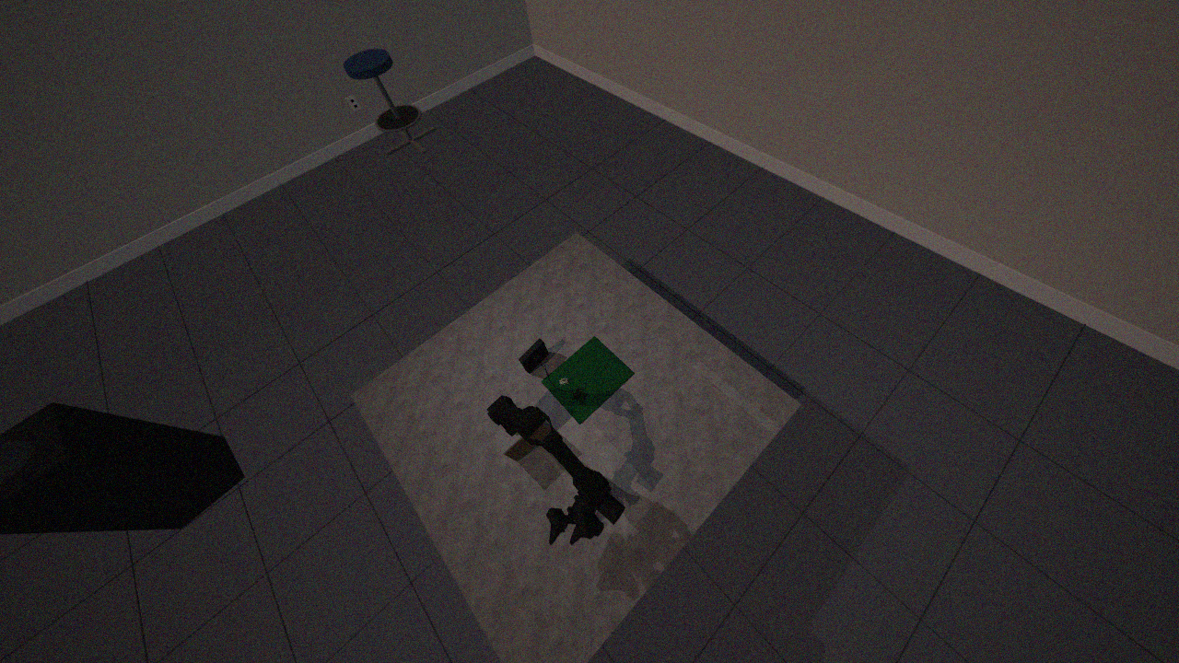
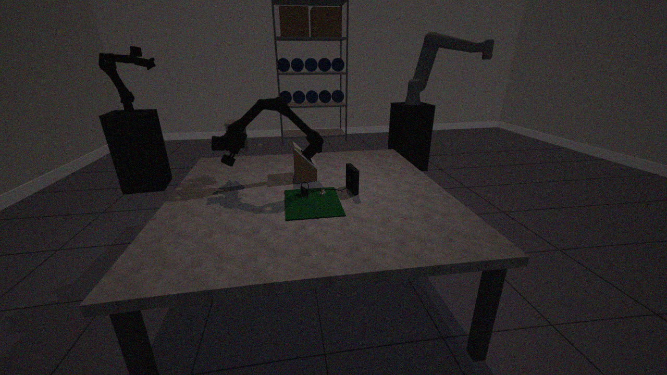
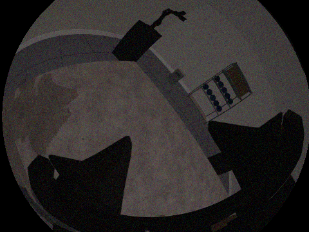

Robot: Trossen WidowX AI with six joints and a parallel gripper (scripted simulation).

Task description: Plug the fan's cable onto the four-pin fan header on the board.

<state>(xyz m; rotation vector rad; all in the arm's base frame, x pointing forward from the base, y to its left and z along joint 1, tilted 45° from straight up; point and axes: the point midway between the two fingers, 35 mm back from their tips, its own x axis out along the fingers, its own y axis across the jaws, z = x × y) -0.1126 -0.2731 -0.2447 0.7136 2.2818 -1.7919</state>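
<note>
My gripper tip is 390 mm short of the dark plug, 310 mm to the right of it and 110 mm above it. Also, from my gripper tip: green board (480 mm ahead, 340 mm to the left, 150 mm below); then black fan (390 mm ahead, 540 mm to the left, 70 mm below).
</note>
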